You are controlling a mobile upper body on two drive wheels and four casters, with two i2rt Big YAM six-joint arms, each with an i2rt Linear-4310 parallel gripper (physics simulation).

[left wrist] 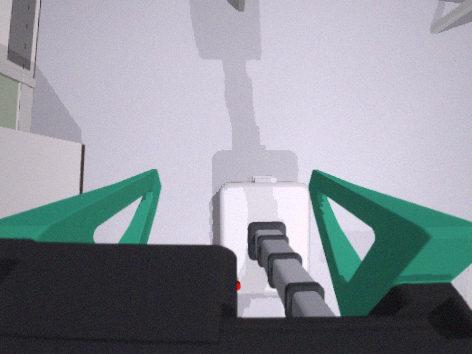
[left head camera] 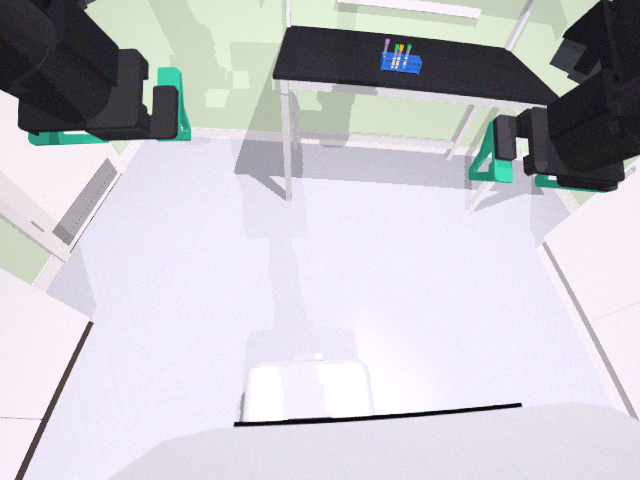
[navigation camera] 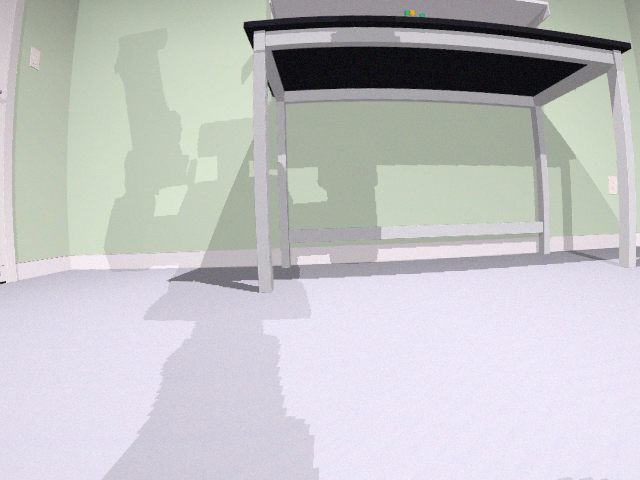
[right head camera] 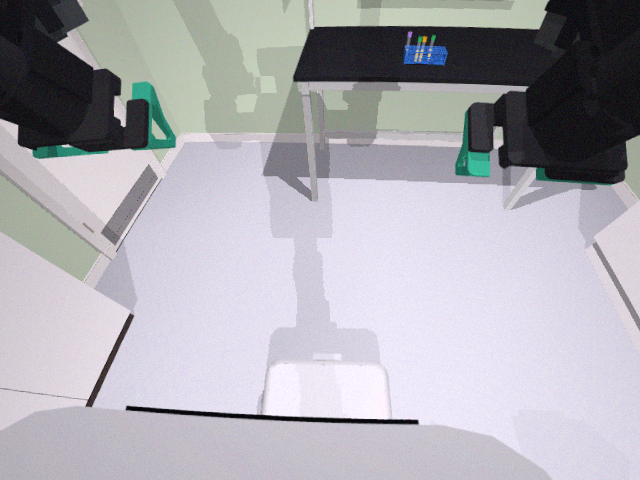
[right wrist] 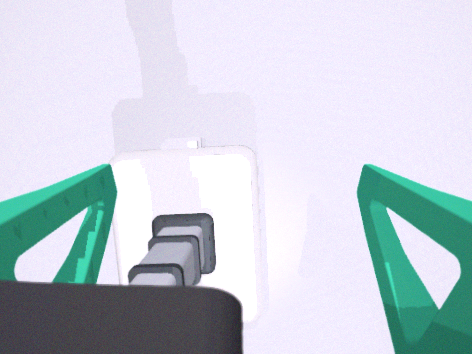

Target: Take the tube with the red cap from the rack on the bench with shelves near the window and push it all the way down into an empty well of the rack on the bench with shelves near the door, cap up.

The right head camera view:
left gripper: 140,145
right gripper: 496,172
white door: 83,192
